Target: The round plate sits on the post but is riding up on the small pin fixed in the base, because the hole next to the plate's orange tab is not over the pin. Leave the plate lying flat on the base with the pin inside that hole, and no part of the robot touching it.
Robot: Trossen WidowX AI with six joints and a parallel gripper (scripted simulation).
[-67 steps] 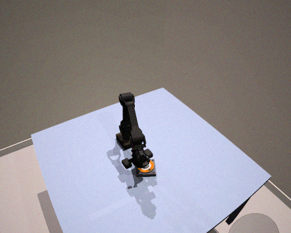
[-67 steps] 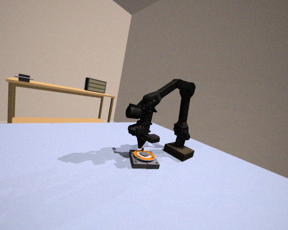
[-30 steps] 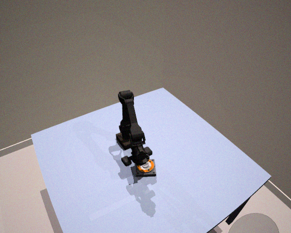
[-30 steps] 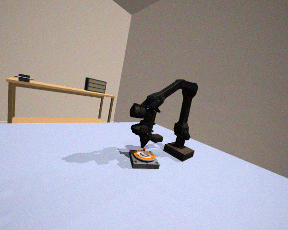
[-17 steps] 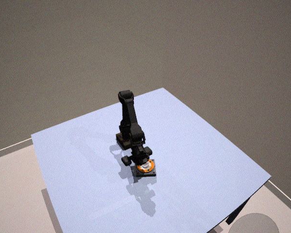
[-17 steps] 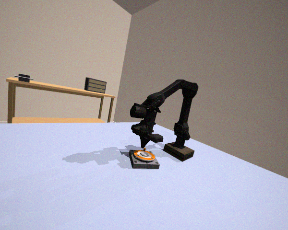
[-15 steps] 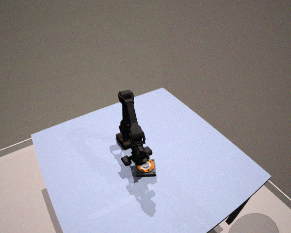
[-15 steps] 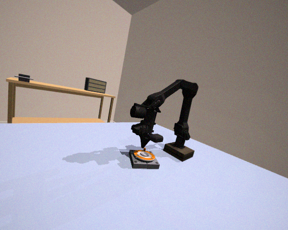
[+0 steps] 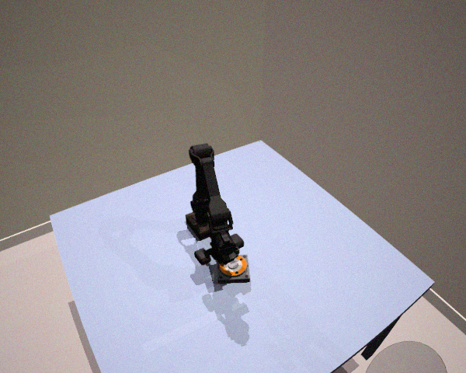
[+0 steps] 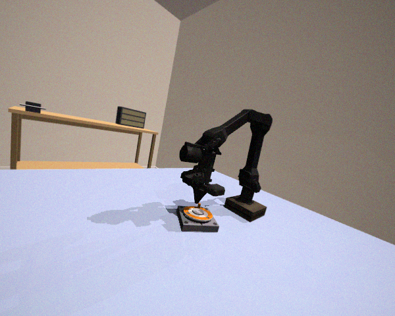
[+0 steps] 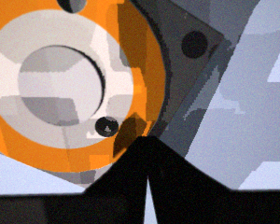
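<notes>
My gripper tip is now 40 mm to the right of the base, 30 mm short of it and 20 mm above it.
</notes>
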